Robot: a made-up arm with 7 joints.
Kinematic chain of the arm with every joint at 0, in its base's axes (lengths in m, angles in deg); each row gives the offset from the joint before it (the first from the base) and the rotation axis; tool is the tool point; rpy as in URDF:
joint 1: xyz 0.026 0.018 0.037 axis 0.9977 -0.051 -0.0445
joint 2: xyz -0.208 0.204 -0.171 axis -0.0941 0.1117 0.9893
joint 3: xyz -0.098 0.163 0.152 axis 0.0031 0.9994 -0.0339
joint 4: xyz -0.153 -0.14 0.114 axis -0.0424 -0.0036 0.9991
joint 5: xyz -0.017 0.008 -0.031 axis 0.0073 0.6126 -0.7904
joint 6: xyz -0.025 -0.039 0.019 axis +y
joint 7: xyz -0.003 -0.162 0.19 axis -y
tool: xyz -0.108 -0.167 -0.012 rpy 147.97 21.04 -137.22
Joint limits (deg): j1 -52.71..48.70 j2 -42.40..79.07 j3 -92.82..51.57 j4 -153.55..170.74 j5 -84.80..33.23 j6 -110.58..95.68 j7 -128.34..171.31
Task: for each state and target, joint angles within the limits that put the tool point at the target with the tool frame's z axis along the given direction. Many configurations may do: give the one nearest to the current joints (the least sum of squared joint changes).
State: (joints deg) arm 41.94 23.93 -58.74 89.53 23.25 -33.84 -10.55
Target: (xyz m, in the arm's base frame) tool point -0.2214 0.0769 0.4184 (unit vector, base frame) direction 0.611 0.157 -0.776
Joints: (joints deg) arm 5.78 50.67 -63.06 113.17 -6.22 -44.15 -44.82
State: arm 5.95 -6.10 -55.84 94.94 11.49 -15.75 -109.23
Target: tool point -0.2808 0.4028 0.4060 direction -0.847 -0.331 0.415
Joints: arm -3.51 9.88 -25.49 106.13 20.65 12.96 -128.34
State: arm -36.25 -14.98 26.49 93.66 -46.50 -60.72 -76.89
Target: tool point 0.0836 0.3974 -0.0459 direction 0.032 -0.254 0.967
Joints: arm -47.23 7.97 32.31 98.92 -11.56 -4.66 -114.23
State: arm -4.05 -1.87 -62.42 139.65 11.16 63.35 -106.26
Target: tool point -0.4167 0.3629 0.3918 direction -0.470 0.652 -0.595
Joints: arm 32.43 25.96 -92.82 131.09 33.23 95.42 -111.07
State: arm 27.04 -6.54 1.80 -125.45 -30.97 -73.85 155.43
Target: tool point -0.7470 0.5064 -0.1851 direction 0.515 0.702 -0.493
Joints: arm -0.35 -41.49 -29.38 -83.64 -68.27 -103.35 161.48
